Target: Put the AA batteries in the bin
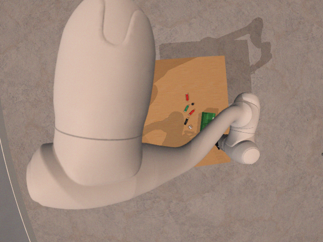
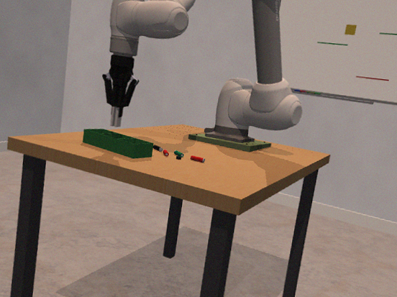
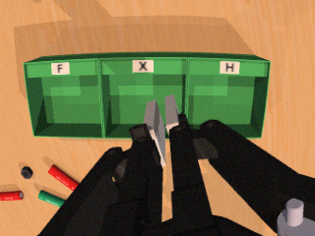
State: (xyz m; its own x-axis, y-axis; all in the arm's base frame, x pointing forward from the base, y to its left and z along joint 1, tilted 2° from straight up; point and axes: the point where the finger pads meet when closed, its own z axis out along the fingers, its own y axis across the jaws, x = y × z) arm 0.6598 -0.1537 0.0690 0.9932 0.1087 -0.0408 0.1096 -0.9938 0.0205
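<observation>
Now: the green bin row 1 cm ahead of my hand, 2 cm to the left of it and 9 cm below it. Round my hand: small white block 11 cm behind, 5 cm to the left, 10 cm below; green AA battery 13 cm behind, 19 cm to the left, 10 cm below; black AA battery 14 cm behind, 9 cm to the left, 10 cm below.
</observation>
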